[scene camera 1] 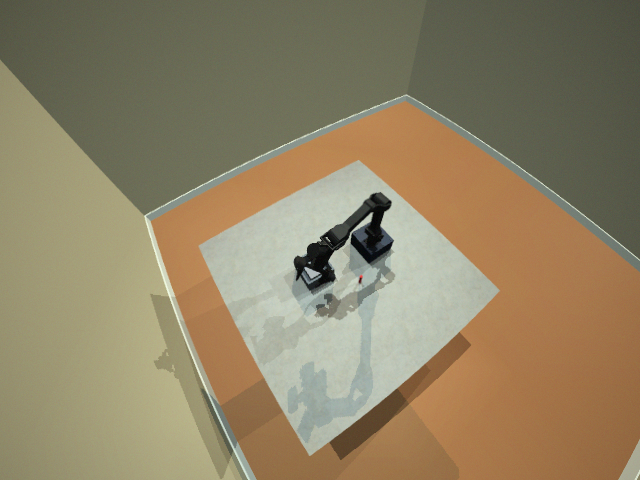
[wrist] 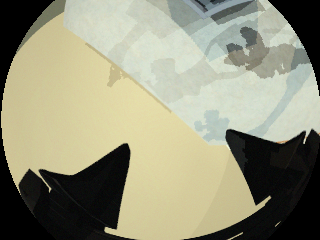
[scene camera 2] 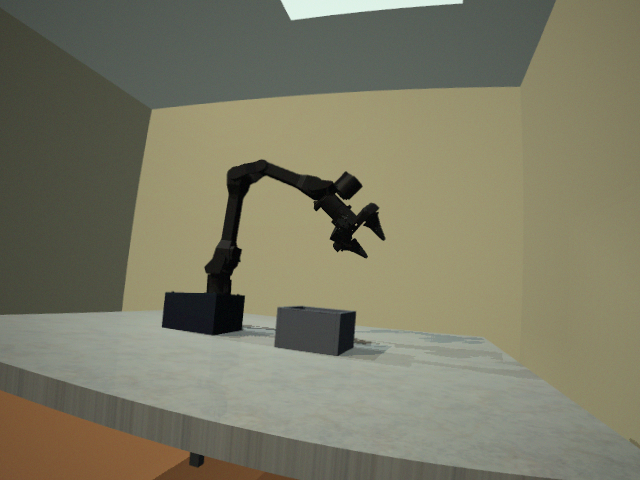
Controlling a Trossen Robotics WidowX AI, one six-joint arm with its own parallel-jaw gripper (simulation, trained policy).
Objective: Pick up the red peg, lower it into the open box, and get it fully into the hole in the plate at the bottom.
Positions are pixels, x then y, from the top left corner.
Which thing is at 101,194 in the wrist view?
My gripper.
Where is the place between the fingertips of my gripper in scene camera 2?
At 375,249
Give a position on a dark box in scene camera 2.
At 326,331
